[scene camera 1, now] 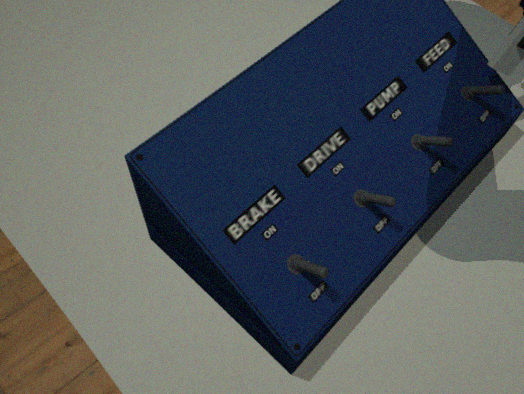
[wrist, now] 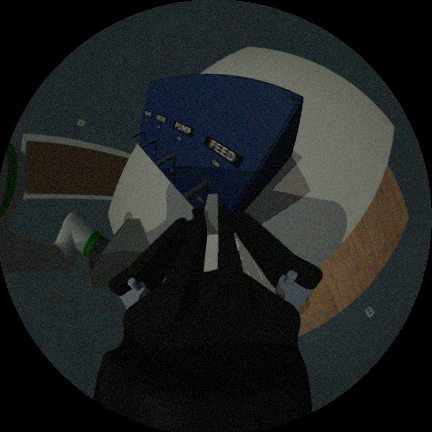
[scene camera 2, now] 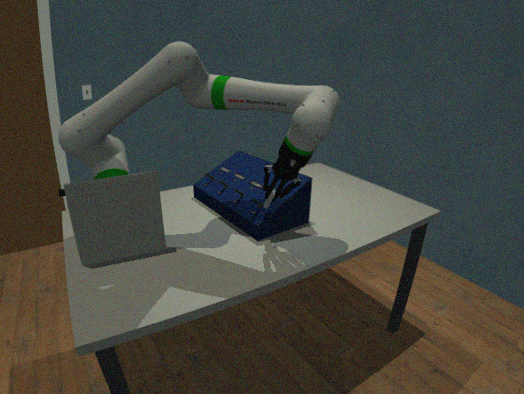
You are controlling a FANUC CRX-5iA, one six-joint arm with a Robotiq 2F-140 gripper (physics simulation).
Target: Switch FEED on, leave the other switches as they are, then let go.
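Where they show: gripper, fingertip midpoint: [scene camera 1: 497, 70] [wrist: 213, 202] [scene camera 2: 266, 204]; arm's base, link origin: [wrist: 105, 255] [scene camera 2: 115, 201].
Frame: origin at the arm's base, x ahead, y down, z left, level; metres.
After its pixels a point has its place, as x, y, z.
The blue sloped switch box [scene camera 1: 240, 145] @[0.602, 0.003, 0.138] [scene camera 2: 292, 212] @[0.567, 0.092, -0.254] [wrist: 225, 105] @[0.604, 0.001, -0.155] stands on the table. The FEED lever [scene camera 1: 482, 91] @[0.460, 0.047, -0.178] [wrist: 198, 188] @[0.464, 0.047, -0.187] tilts toward its OFF mark, as do the PUMP lever [scene camera 1: 434, 141] @[0.458, 0.043, -0.058], DRIVE lever [scene camera 1: 376, 199] @[0.459, 0.042, 0.061] and BRAKE lever [scene camera 1: 309, 266] @[0.460, 0.041, 0.179]. My gripper [scene camera 2: 266, 205] @[0.465, 0.046, -0.226] [wrist: 213, 202] @[0.465, 0.046, -0.226] is shut and empty. Its fingertips are low at the FEED end of the box, close beside the FEED lever on the side away from PUMP. Whether they touch the lever or the box cannot be told. The fingers hide part of the box's lower corner in the wrist view.
A grey upright panel [scene camera 2: 117, 220] @[-0.021, 0.025, -0.098] stands on the table [scene camera 2: 375, 200] @[1.086, 0.161, -0.276] near the arm's base. The arm [scene camera 2: 260, 95] @[0.426, -0.333, -0.236] reaches over the box from the left. A blue wall [scene camera 2: 425, 100] is behind the table.
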